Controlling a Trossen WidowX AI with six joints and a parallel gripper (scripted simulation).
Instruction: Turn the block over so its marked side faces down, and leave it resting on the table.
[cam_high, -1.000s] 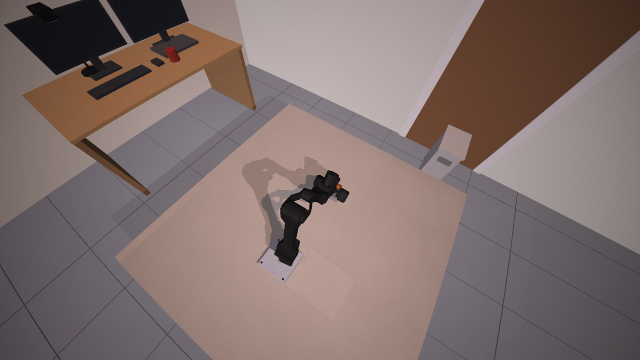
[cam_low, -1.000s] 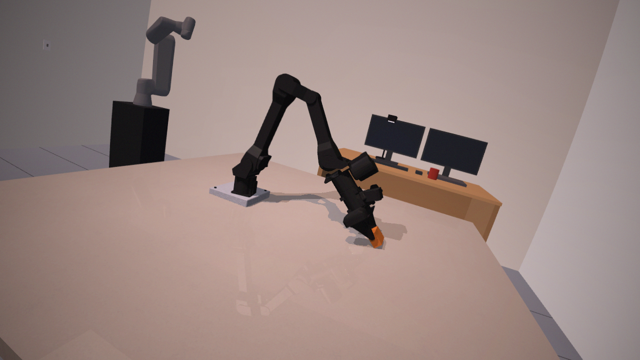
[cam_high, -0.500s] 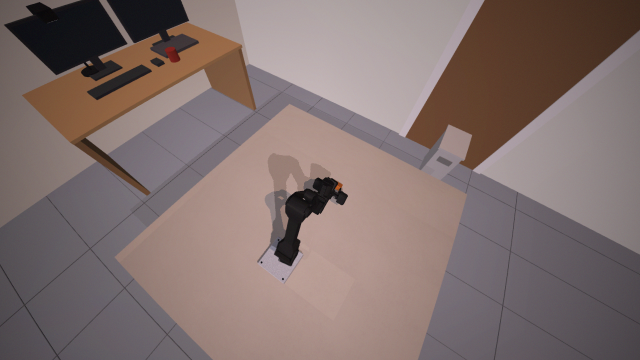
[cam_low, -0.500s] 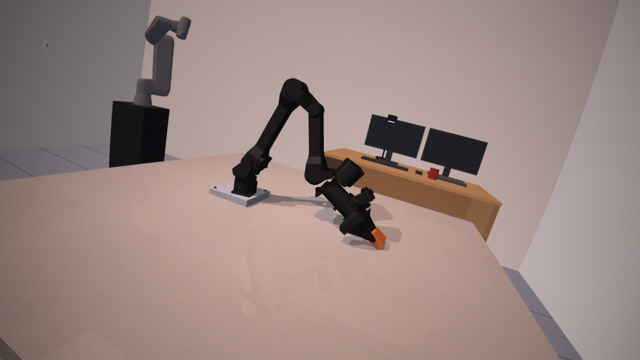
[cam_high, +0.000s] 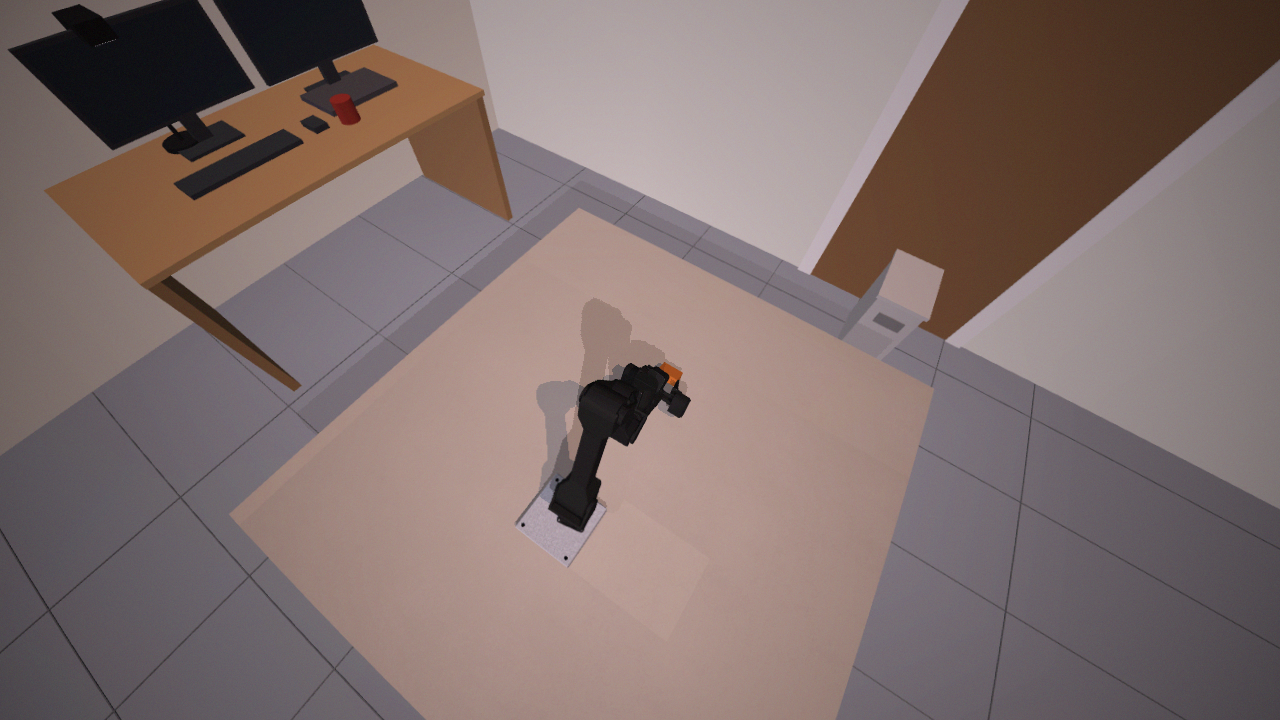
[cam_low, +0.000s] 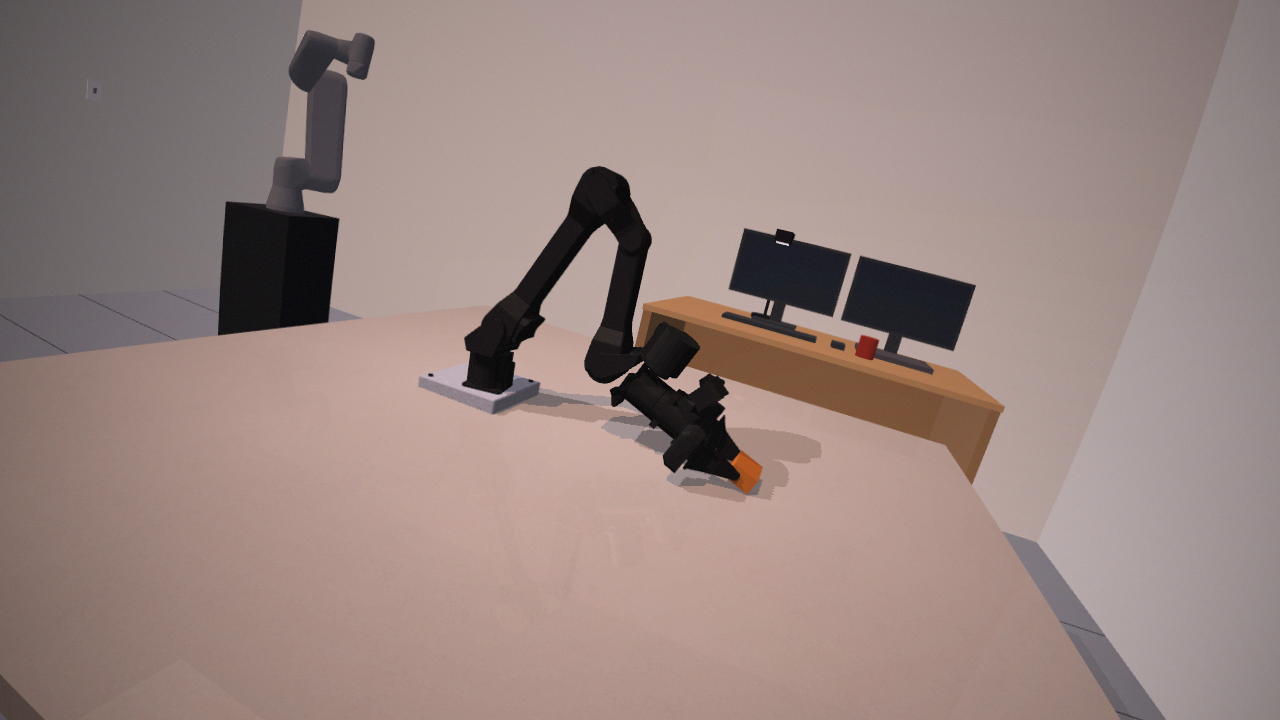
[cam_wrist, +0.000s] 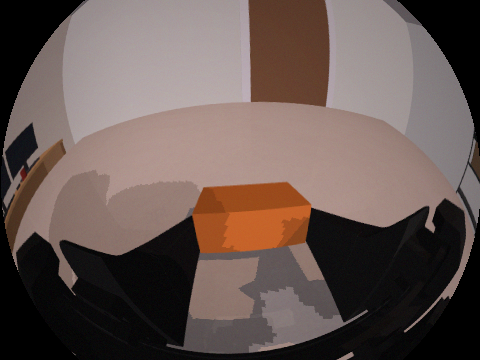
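My gripper tip is now 1 cm above the orange block.
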